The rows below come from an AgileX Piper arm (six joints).
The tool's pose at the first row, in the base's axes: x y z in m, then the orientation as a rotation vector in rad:
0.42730, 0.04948, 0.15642, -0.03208, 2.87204, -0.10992
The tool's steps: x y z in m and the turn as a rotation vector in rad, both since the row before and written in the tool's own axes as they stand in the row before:
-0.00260, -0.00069, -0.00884, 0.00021, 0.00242, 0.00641
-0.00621, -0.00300, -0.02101, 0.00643, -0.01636, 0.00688
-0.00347, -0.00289, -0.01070, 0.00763, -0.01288, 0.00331
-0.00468, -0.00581, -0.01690, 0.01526, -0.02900, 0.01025
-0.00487, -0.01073, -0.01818, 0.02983, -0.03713, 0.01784
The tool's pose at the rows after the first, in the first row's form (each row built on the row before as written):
0.42747, 0.04951, 0.16566, -0.02272, 2.87433, -0.10909
0.42797, 0.04820, 0.18773, -0.01243, 2.85744, -0.11628
0.42832, 0.04623, 0.19917, -0.00688, 2.84400, -0.12597
0.42784, 0.04197, 0.21714, 0.00902, 2.81364, -0.14421
0.42644, 0.03317, 0.23689, 0.03792, 2.77338, -0.18032

